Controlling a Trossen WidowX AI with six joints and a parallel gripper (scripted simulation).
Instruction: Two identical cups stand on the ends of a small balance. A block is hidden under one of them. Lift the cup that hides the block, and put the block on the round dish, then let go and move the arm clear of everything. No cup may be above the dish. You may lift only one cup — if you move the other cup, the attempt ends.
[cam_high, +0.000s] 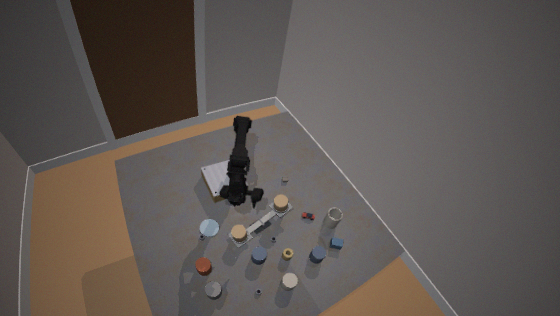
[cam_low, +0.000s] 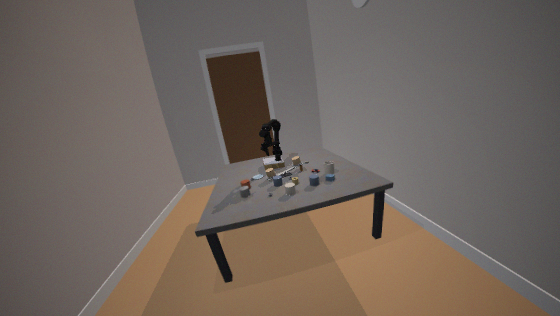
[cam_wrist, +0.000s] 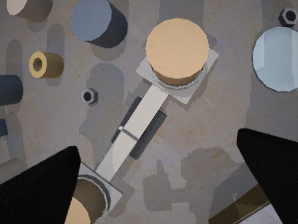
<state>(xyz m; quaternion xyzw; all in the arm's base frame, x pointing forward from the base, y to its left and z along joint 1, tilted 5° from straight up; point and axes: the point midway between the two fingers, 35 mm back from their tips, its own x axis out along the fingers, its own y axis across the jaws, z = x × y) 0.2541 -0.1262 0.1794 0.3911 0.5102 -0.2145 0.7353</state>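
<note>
Right now the tan cup is 4 cm ahead of my gripper tip, 7 cm to the right of it and 14 cm below it. From my gripper tip the other things lie so: round pale blue dish (9 cm behind, 15 cm to the right, 20 cm below); then grey block (4 cm ahead, 5 cm to the right, 16 cm below); then yellow ring (25 cm ahead, 9 cm to the left, 18 cm below).
</note>
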